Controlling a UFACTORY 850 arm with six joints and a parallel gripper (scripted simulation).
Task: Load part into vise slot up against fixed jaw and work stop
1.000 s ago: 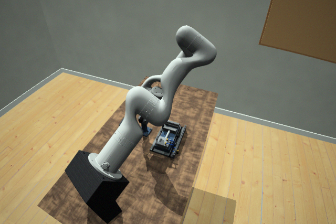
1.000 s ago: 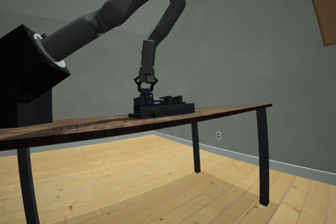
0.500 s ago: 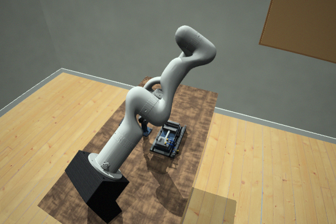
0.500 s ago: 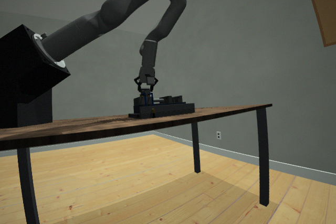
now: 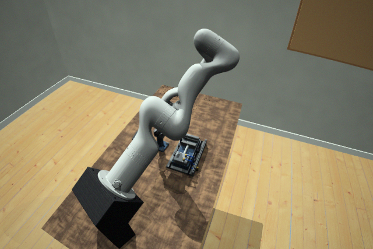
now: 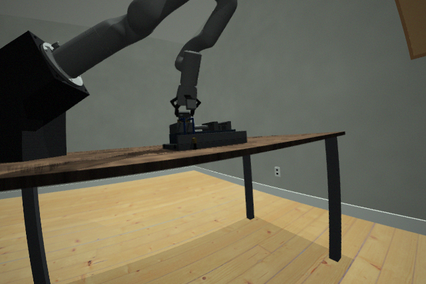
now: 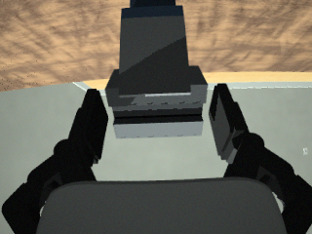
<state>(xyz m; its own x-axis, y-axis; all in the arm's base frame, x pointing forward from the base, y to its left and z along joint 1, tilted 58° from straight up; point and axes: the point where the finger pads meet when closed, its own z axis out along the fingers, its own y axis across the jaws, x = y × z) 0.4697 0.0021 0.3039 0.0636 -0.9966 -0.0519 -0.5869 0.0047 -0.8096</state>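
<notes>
Now: the part 1 cm below my hand. From my hand the other things lie so: cylinder rod 17 cm to the right, 12 cm behind, 9 cm below; work stop 17 cm to the right, 8 cm below, 2 cm behind; V-block post 11 cm below.
</notes>
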